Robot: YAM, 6 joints.
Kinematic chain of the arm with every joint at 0, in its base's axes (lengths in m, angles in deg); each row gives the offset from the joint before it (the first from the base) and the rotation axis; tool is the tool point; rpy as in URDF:
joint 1: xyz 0 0 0.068 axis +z
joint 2: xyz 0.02 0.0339 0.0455 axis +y
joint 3: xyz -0.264 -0.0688 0 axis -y
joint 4: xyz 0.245 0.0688 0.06 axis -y
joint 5: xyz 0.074 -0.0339 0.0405 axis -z
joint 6: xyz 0.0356 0 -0.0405 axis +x
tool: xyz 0 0 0 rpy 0 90 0
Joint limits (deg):
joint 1: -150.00..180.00
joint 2: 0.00..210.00
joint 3: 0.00..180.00
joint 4: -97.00..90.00
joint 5: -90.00..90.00
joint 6: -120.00..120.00
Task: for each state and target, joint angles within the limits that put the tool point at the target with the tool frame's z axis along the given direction. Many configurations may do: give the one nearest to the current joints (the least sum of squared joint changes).
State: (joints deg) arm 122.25 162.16 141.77 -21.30 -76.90 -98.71
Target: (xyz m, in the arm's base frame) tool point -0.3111 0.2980 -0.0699 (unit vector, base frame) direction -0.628 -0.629 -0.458
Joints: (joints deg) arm 132.03 159.67 98.68 -34.84 -62.58 -98.71
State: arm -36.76 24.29 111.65 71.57 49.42 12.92
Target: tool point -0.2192 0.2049 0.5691 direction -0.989 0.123 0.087
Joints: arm -47.46 47.67 133.23 87.90 40.19 12.92
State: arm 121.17 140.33 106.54 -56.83 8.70 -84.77
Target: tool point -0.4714 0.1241 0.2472 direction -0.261 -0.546 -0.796
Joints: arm 162.74 146.50 153.61 -90.85 -36.79 -84.77
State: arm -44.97 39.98 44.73 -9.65 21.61 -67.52
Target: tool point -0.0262 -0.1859 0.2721 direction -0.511 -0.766 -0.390
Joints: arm -92.89 47.16 36.04 -15.13 28.15 -67.52
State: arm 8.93 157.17 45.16 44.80 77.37 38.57
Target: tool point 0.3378 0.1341 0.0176 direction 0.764 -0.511 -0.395
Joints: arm 26.12 130.98 49.74 40.65 52.64 38.57
